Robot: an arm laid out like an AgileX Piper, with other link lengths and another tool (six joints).
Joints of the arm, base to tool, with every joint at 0 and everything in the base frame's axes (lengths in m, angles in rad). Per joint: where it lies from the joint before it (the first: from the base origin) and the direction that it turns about. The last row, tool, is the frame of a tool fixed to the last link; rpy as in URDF.
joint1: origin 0.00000 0.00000 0.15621 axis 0 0 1
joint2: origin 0.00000 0.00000 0.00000 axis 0 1 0
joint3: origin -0.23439 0.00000 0.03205 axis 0 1 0
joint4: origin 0.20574 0.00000 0.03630 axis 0.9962 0 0.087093
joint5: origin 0.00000 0.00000 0.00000 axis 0 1 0
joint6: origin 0.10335 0.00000 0.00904 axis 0.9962 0 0.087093
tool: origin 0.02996 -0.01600 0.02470 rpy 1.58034 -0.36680 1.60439
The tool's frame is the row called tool.
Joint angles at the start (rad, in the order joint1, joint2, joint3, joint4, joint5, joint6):
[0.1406, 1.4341, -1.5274, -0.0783, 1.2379, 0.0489]
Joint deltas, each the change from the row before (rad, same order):
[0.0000, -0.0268, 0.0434, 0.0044, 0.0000, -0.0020]
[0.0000, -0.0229, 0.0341, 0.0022, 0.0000, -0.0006]
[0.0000, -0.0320, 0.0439, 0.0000, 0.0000, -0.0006]
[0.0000, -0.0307, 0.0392, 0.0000, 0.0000, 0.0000]
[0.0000, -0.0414, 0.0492, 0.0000, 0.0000, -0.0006]
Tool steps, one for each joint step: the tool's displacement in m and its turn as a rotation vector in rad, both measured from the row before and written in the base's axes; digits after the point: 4 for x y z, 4 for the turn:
[-0.0072, -0.0004, -0.0049, 0.0010, 0.0171, 0.0025]
[-0.0060, -0.0006, -0.0035, 0.0003, 0.0114, 0.0009]
[-0.0082, -0.0011, -0.0039, -0.0019, 0.0118, 0.0005]
[-0.0077, -0.0011, -0.0031, -0.0012, 0.0084, 0.0000]
[-0.0101, -0.0014, -0.0035, -0.0014, 0.0077, 0.0005]

